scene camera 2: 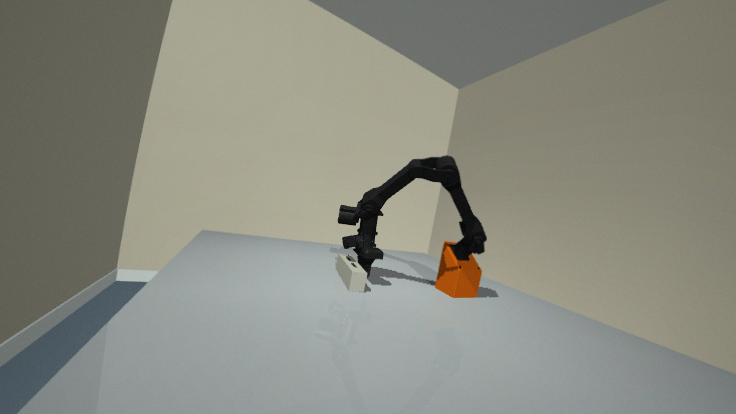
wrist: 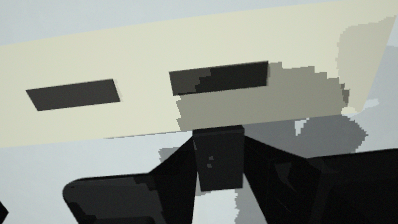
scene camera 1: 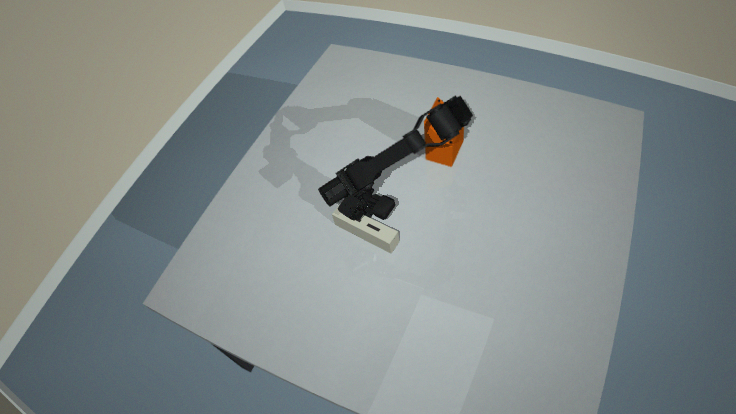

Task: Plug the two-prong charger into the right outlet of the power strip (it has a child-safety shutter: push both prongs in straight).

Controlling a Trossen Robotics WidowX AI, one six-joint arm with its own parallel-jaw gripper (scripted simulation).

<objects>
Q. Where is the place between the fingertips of my gripper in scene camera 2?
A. At 362, 272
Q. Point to a black charger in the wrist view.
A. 219, 151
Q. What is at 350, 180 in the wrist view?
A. My gripper.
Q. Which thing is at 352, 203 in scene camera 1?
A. My gripper.
</objects>
